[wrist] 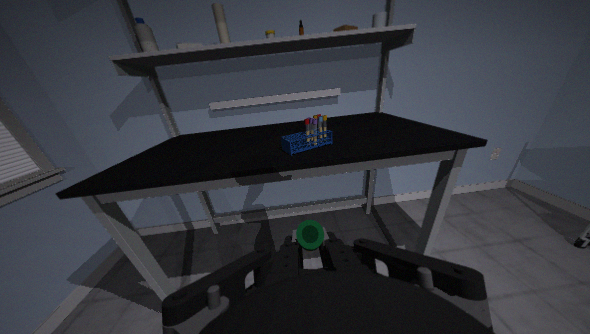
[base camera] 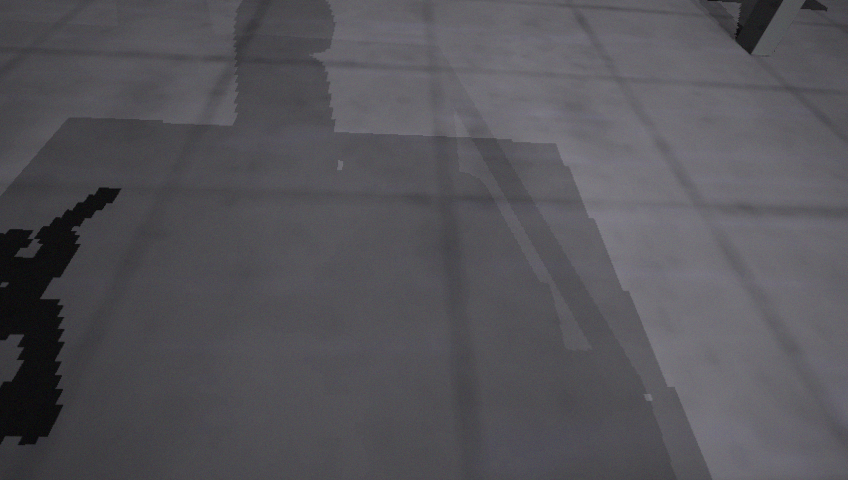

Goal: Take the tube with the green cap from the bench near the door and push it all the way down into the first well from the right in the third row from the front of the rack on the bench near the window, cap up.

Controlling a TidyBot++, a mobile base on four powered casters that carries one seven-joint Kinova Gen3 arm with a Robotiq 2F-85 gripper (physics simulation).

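Places are measured from the arm's base along level axes (x left, y back, z up), in centimetres.
Pixels of known places: gripper, fingertip midpoint: [wrist: 309, 239].
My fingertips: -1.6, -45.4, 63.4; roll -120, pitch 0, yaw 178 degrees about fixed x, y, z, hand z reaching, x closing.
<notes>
For each thing: its top centre in the pictures, then the offset to it from my fingertips, as dx, dy, dz. "pt": a spot on its surface instead. Level surfaces: height alone.
- tube with the green cap, middle of its top: [wrist: 305, 199] +0.0, -0.2, +4.4
- blue rack, middle of its top: [wrist: 306, 134] -5.9, -58.8, -5.9
- black-topped bench, its level: dz -11.7
- shelf, its level: dz +32.1
- window, surface spot: [wrist: 17, 160] pt +155.4, -84.4, -9.0
- bench leg, surface spot: [wrist: 440, 200] pt -62.9, -47.9, -40.0
My gripper [wrist: 309, 239] is shut on the tube with the green cap [wrist: 310, 235], at the bottom middle of the wrist view. The green cap faces the camera; the tube's body is mostly hidden behind it. A blue rack [wrist: 306, 143] stands on the black-topped bench [wrist: 200, 159], some distance beyond the gripper. Several tubes with red, purple, yellow and light blue caps stand in the right part of the rack; its left part shows no tubes. Single wells are too small to tell. The gripper does not show in the base camera view, apart from dark shadows on the floor.
A shelf [wrist: 270, 48] with bottles and small containers hangs above the bench. A window [wrist: 17, 160] is at the left. A bench leg [wrist: 440, 200] stands at the front right. In the base camera view, a leg [base camera: 773, 29] stands on the floor at the top right.
</notes>
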